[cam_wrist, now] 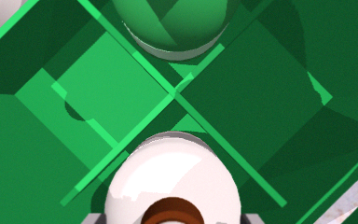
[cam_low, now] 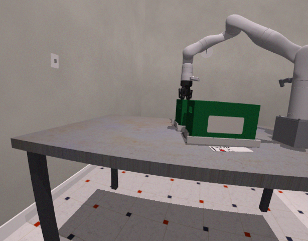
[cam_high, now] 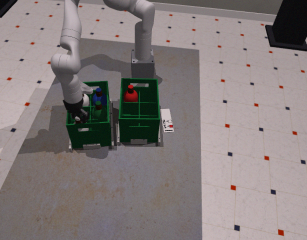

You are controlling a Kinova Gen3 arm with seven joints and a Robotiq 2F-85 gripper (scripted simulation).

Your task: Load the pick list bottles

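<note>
Right now the green bottle is 110 mm behind my hand, 70 mm below it and 60 mm to the left of it. The rest, counted from my hand: red-label bottle: 240 mm behind, 190 mm to the left, 70 mm below; blue bottle: 190 mm behind, 70 mm below, 40 mm to the left; pick list: 390 mm to the left, 190 mm behind, 150 mm below.
</note>
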